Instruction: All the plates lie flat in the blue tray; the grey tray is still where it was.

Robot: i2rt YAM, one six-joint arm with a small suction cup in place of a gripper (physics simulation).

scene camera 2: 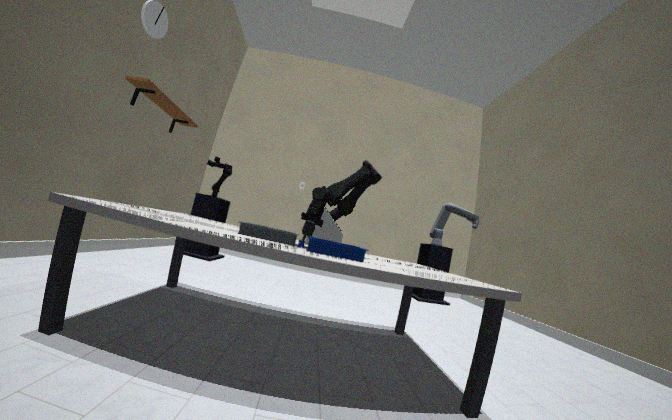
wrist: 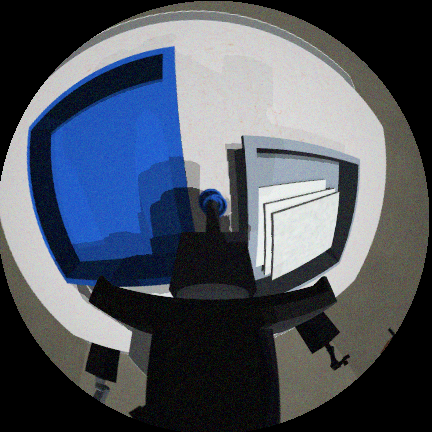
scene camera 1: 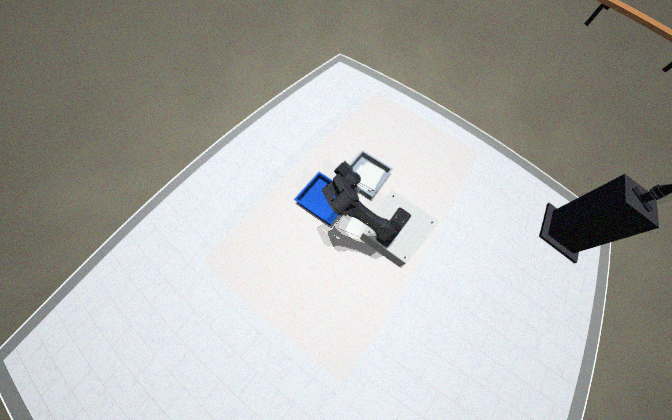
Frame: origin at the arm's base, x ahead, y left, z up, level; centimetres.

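Where they show: hand, its tool point: (wrist: 212,194); arm's base, origin of its link: (scene camera 2: 330,218) (scene camera 1: 393,227).
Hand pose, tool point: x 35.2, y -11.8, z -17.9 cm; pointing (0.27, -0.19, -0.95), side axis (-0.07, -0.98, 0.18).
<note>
Each offset is from my tool point to the top centre of the thing.
The blue tray @[dx +4.2, dy +14.3, dz +5.5 cm] (scene camera 1: 314,200) (scene camera 2: 337,250) (wrist: 110,160) stands beside the grey tray @[dx -5.0, dy -14.6, dz +5.4 cm] (scene camera 1: 377,161) (scene camera 2: 267,234) (wrist: 300,170); no plate shows on the visible part of its floor. Several white plates @[dx -7.3, dy -15.8, dz +2.6 cm] (scene camera 1: 369,175) (wrist: 305,235) lie in the grey tray, stacked and slightly fanned. The inside of both trays is hidden by their walls in scene camera 2. My gripper, a small blue suction cup (scene camera 2: 302,243) (wrist: 213,200), is open, with no plate visible on it. It hangs between the two trays, apart from the plates. The arm hides the cup in scene camera 1.
A grey upright triangular panel (scene camera 2: 328,230) stands behind the blue tray, close to my arm. My arm's pale base plate (scene camera 1: 420,225) is near the trays. Black pedestals (scene camera 2: 210,207) (scene camera 2: 434,257) bearing other arms stand beyond the table (scene camera 2: 450,290).
</note>
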